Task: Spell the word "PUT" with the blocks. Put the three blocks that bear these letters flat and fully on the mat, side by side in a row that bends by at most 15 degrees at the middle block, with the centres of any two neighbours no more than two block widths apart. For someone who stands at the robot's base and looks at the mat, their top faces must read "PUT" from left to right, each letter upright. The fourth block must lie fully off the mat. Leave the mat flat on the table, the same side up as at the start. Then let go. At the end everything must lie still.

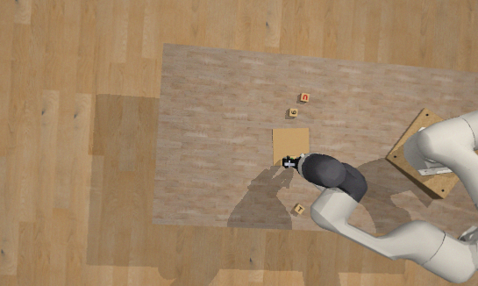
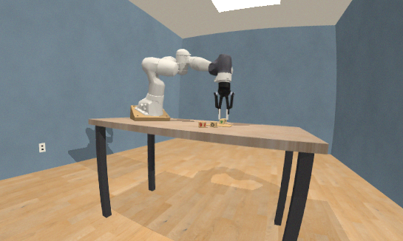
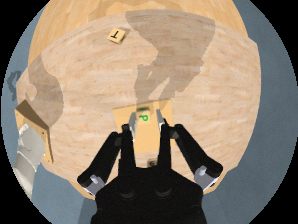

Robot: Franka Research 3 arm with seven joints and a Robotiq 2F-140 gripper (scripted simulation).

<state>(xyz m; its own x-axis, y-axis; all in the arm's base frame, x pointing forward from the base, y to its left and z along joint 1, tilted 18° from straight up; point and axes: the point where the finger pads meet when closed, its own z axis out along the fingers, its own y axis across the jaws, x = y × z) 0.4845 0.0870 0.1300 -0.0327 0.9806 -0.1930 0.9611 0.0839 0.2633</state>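
Right now my hand is 50 mm above the green P block and 10 mm past it. Also, from my hand: T block: 180 mm to the left, 50 mm below, 50 mm behind; block marked 6: 180 mm to the right, 50 mm below; tan mat: 60 mm below, 50 mm to the right.
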